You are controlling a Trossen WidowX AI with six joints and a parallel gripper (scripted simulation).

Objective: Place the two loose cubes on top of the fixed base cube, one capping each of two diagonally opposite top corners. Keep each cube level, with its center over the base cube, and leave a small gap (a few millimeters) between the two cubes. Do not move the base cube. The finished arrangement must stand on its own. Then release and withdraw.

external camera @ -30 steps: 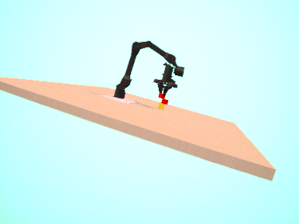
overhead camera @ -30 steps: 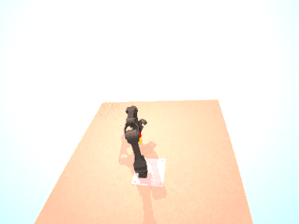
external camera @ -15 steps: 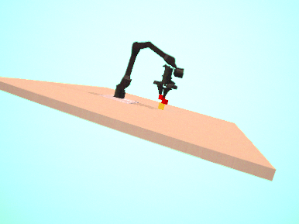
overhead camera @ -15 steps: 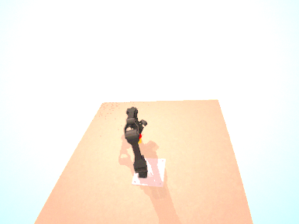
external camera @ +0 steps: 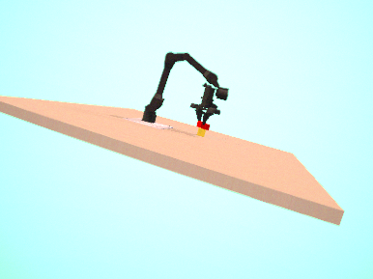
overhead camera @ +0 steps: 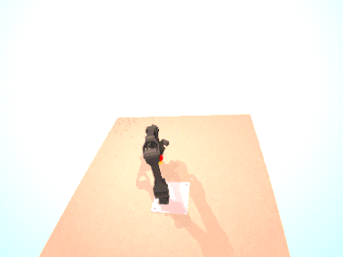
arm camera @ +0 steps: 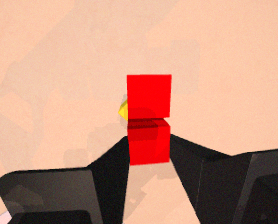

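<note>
Now: gripper tip 1 cm short of the yellow base cube, 1 cm to the right of it and 4 cm above it.
</note>
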